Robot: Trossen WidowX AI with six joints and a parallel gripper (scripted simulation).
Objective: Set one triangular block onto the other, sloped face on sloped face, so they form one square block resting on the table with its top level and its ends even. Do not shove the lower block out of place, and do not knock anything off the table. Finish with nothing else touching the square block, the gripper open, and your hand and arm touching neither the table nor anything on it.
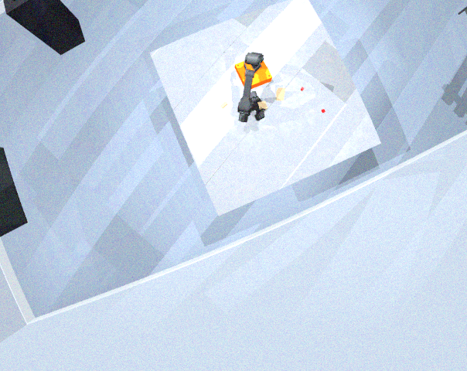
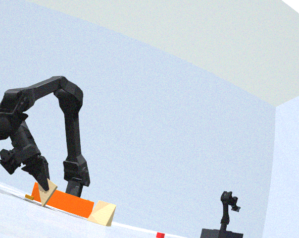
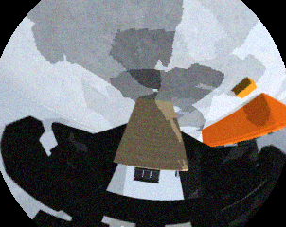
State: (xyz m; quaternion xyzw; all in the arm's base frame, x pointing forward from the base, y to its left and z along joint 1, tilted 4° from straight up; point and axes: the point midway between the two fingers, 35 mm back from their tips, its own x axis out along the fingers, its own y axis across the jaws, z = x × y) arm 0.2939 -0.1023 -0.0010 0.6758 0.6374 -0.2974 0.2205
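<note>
My gripper tip is now 1 cm below the boxy block.
</note>
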